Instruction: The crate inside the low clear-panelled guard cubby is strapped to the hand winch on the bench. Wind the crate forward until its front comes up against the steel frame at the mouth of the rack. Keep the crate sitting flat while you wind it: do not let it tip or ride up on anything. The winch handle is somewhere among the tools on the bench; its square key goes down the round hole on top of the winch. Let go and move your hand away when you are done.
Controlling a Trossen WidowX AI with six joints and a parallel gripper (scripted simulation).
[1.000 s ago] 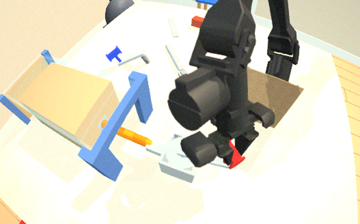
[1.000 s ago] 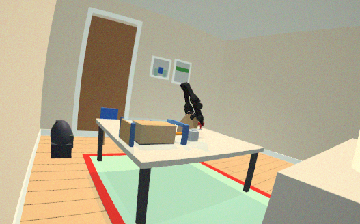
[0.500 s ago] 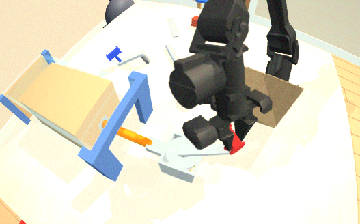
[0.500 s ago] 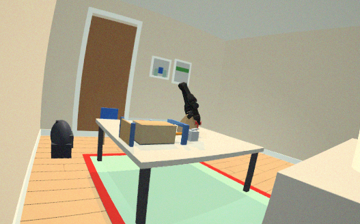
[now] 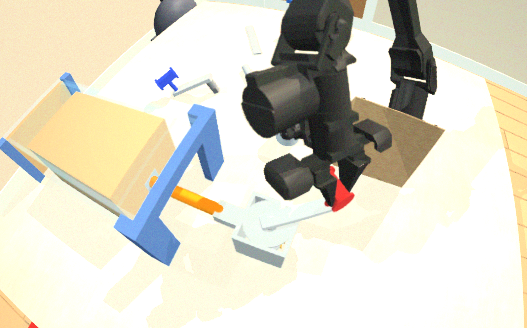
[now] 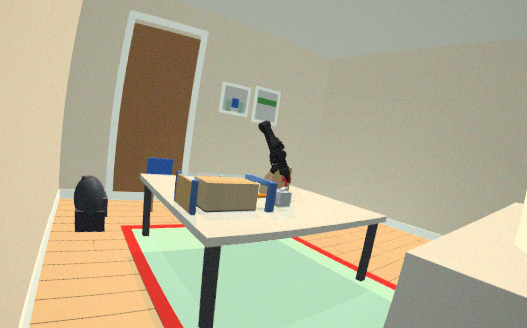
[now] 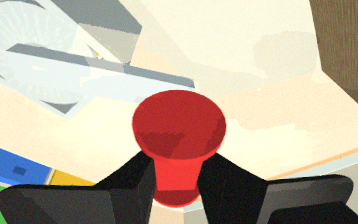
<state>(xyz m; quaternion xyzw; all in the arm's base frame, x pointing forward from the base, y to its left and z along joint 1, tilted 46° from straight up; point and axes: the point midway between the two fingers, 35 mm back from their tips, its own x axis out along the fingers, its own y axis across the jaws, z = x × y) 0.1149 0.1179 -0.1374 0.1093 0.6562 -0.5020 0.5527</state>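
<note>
Now: the winch handle 40 mm ahead of my gripper tip, 30 mm below it and 10 mm to the left of it. Also, from my gripper tip: grey winch 100 mm below, 80 mm ahead, 40 mm to the left; then blue steel frame 250 mm ahead, 30 mm to the left, 30 mm below; then red spool-shaped grip 10 mm to the right, 10 mm ahead.
</note>
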